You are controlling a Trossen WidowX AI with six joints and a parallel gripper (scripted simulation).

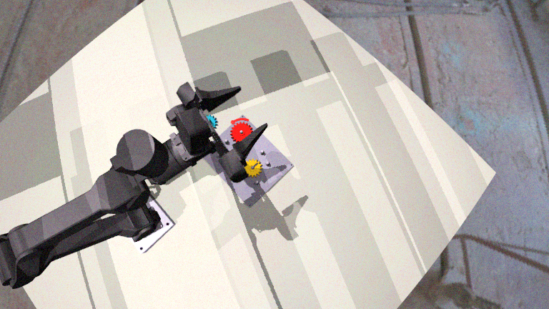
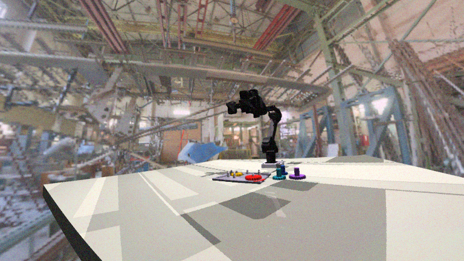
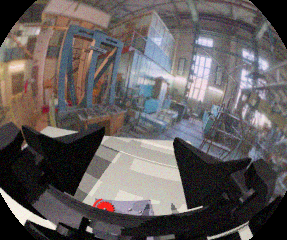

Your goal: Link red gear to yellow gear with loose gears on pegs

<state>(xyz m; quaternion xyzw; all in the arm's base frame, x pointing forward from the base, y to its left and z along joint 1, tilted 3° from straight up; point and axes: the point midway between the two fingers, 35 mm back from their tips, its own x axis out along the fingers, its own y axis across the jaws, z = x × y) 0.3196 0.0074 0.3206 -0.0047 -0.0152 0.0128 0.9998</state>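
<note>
The blue gear is 170 mm behind my gripper tip, 130 mm to the left of it and 310 mm below it. From my gripper tip the other things lie so: teal gear (90 mm behind, 150 mm to the left, 310 mm below); red gear (20 mm behind, 70 mm to the left, 310 mm below); yellow gear (50 mm behind, 40 mm to the right, 310 mm below).
</note>
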